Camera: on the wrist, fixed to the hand. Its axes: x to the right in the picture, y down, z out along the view.
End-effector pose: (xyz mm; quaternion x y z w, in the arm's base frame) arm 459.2 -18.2 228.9 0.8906 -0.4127 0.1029 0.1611
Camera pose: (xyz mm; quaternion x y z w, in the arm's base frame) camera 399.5 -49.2 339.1 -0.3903 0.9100 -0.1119 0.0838
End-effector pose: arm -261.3 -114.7 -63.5 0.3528 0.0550 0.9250 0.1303
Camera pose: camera -354.6 -193.9 -104.6 -0.4159 0.1313 -0.7073 0.5564
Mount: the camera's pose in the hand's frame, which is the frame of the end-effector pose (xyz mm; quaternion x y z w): 18.5 86.9 -93.6 0.0901 -0.1217 0.6760 0.7212
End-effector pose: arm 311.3 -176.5 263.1 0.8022 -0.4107 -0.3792 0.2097
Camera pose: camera 347.9 -239.2 369.8 0.2737 -0.8982 -0.1923 0.2853
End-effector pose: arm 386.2 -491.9 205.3 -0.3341 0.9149 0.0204 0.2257
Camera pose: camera 282.4 -453.2 271.5 0.4003 0.8600 0.1255 0.2904
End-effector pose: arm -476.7 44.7 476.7 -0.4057 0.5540 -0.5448 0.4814
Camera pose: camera -565.3 53.3 383.3 0.0590 0.5661 -0.0680 0.8194
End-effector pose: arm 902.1 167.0 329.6 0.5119 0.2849 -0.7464 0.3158
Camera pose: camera 1018.0 178.3 273.9 0.4994 -0.2462 -0.4128 0.7208
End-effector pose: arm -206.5 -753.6 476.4 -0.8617 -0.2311 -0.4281 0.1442
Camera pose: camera -214.2 -864.3 542.3 -0.8168 0.3597 -0.0856 0.4429
